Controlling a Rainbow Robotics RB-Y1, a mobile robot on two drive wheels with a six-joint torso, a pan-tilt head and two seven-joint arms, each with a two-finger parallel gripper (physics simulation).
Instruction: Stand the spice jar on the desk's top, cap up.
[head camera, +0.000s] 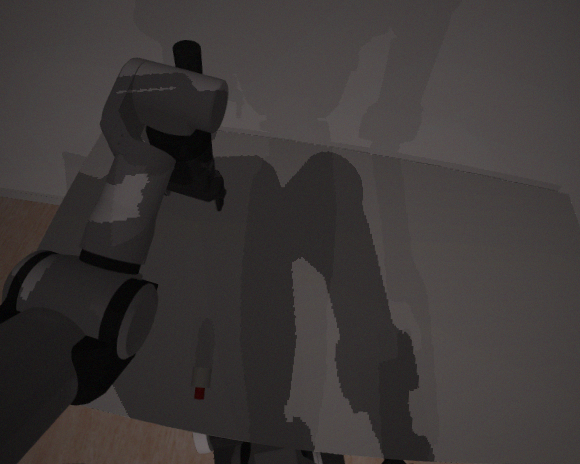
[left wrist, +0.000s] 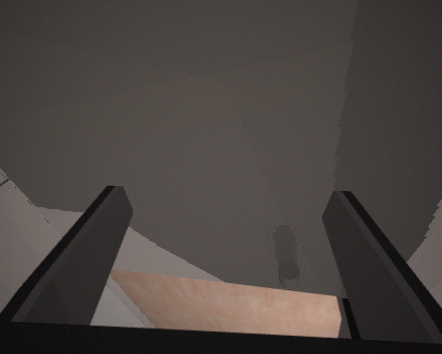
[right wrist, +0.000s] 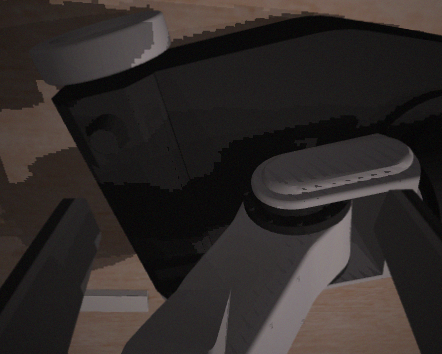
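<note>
The spice jar, with a grey body and narrower red cap, appears to lie on its side on the grey desk, near its front edge. In the head view its cap points towards the robot; in the left wrist view its round end shows and the cap is hidden. My left gripper is open and empty, above the desk and farther from the front edge than the jar. My right gripper is open and empty, over the robot's own base, away from the jar.
The robot's black base and a pale arm-like part show below the right gripper. A wall stands behind the desk. Wooden floor shows past the front edge. Large arm shadows cross the desktop.
</note>
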